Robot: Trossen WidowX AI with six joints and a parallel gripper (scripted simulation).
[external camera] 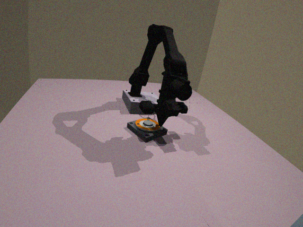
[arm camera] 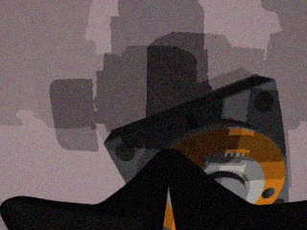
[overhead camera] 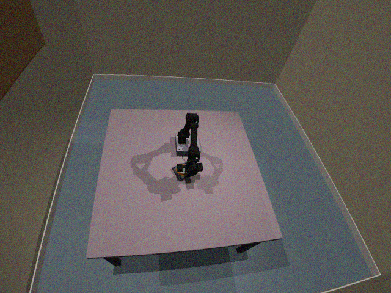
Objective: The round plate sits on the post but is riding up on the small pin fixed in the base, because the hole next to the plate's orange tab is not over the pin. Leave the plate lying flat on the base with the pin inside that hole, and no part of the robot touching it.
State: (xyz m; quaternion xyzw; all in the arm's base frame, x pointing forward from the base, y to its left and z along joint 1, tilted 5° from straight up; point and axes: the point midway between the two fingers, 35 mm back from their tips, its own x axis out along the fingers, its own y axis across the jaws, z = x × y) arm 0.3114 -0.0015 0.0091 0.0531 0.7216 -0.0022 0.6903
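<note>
Right now my gripper tip is 40 mm past the dark grey square base, 30 mm to the left of it and 20 mm above it.
</note>
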